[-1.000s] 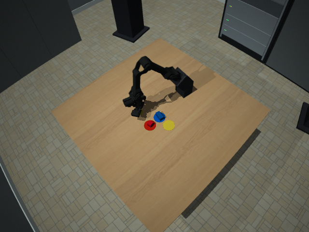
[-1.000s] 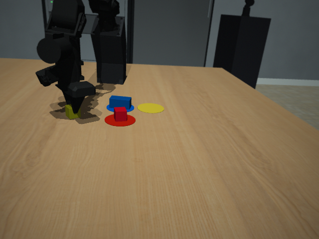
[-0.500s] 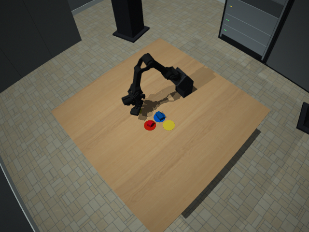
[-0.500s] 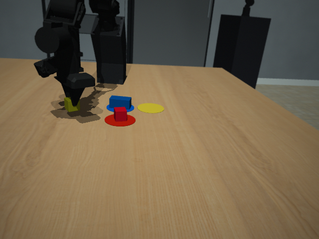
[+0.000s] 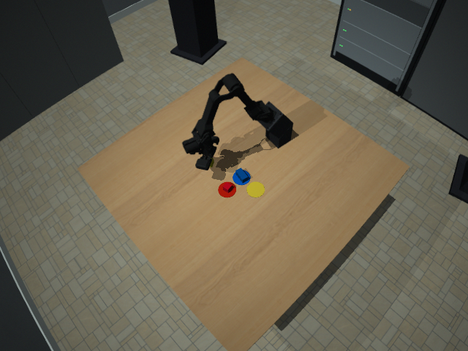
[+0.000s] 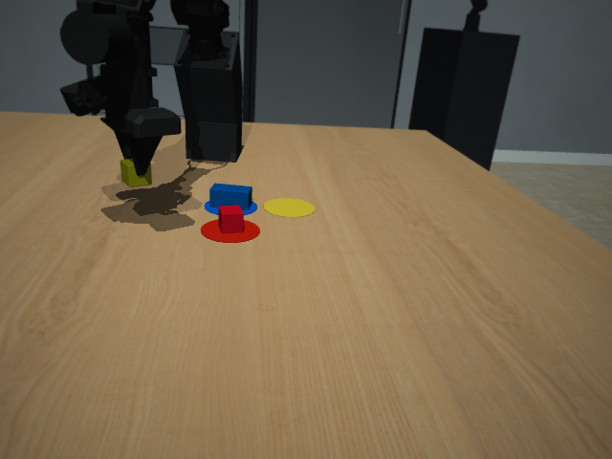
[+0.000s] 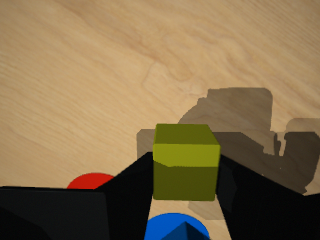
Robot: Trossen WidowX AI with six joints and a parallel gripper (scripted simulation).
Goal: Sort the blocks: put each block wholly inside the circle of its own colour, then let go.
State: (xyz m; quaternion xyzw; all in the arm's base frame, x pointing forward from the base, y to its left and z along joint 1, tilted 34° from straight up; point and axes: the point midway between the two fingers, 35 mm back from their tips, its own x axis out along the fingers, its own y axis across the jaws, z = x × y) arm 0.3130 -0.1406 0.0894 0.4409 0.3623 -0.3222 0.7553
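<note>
The yellow circle lies 30 mm behind my hand, 250 mm to the left of it and 120 mm below it. From my hand the other things lie so: red block 40 mm ahead, 130 mm to the left, 100 mm below; then red circle 50 mm ahead, 130 mm to the left, 120 mm below; then yellow block 40 mm below.
</note>
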